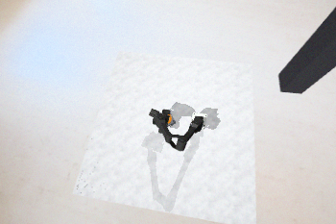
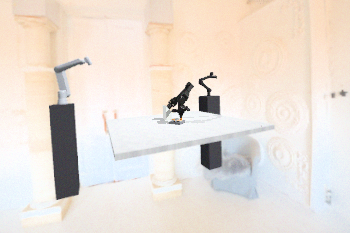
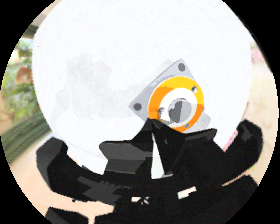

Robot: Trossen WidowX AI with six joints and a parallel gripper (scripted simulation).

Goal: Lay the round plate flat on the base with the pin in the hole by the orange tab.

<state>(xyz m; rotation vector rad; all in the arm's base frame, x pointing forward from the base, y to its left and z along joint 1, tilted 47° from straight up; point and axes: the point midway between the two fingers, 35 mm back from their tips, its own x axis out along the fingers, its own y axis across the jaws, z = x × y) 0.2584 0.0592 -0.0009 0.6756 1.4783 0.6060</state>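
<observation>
The round plate is 1 cm ahead of my gripper tip and 3 cm to the right of it.
</observation>
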